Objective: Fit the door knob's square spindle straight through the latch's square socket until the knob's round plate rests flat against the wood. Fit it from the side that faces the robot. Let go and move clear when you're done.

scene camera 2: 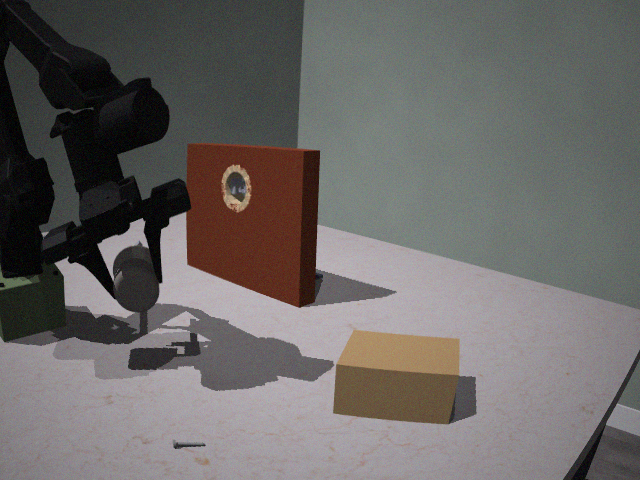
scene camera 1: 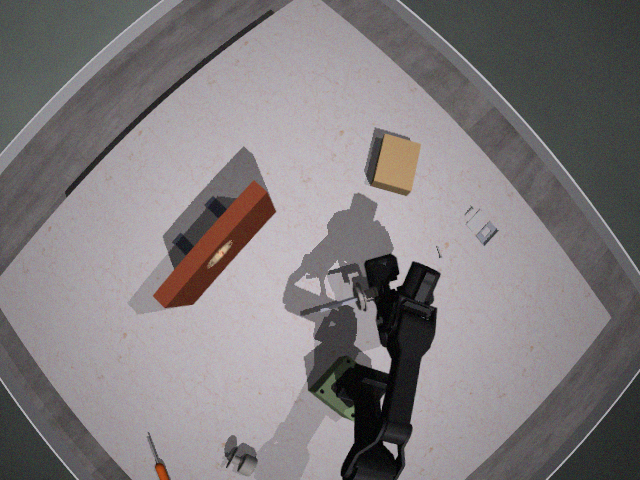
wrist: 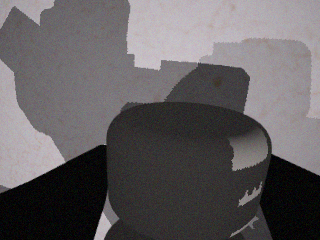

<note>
In view: my gripper point(scene camera 2: 138, 290) and a tan box point(scene camera 2: 398, 377).
The tan box also shows in scene camera 1 point(scene camera 1: 395, 171). My gripper shows as well in scene camera 1 point(scene camera 1: 377, 290) and in the wrist view point(wrist: 184, 160). The wrist view does not show the tan box: it is out of frame.
</note>
